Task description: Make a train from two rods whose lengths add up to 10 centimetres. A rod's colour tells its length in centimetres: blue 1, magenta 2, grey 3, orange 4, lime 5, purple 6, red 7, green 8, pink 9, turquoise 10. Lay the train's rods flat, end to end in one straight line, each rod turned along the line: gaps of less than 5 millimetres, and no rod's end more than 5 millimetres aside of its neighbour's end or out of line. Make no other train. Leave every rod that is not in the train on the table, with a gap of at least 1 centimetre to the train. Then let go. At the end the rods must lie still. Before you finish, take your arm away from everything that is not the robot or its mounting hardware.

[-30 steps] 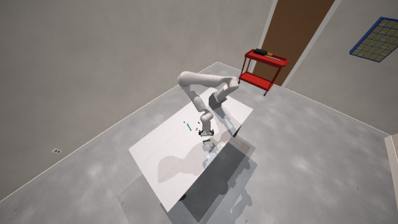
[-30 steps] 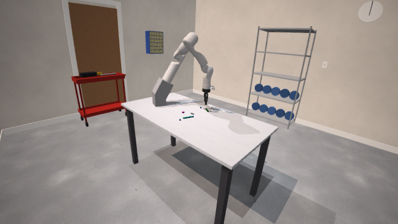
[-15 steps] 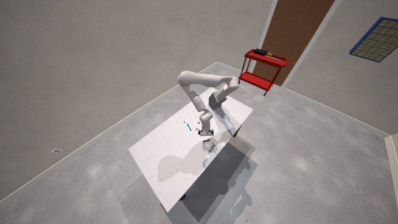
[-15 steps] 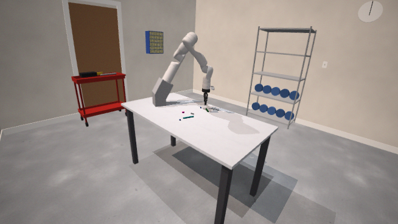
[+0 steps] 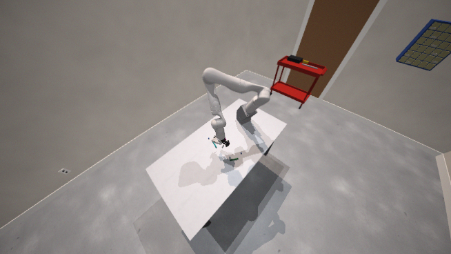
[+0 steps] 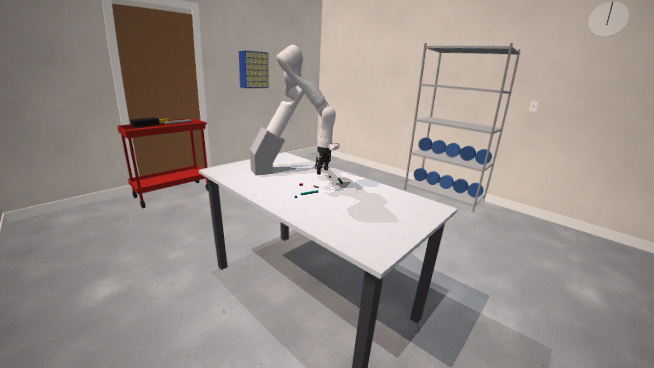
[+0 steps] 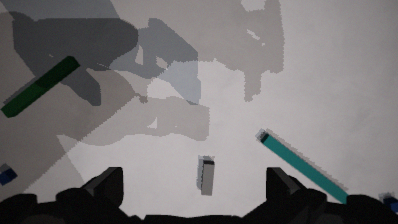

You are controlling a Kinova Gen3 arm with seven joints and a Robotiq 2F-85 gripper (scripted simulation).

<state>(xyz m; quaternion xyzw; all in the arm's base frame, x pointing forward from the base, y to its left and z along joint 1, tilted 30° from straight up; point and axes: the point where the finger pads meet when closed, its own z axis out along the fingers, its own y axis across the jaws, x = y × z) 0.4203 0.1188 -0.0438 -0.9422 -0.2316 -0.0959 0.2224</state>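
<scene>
Now: the magenta rod 9 cm below my hand, 9 cm behind it and 8 cm to the right of it. Round my hand: grey rod: 9 cm below, 2 cm to the right, 2 cm behind; then green rod: 15 cm to the left, 9 cm below, 2 cm behind; then turquoise rod: 10 cm to the right, 9 cm below, 3 cm ahead.
</scene>
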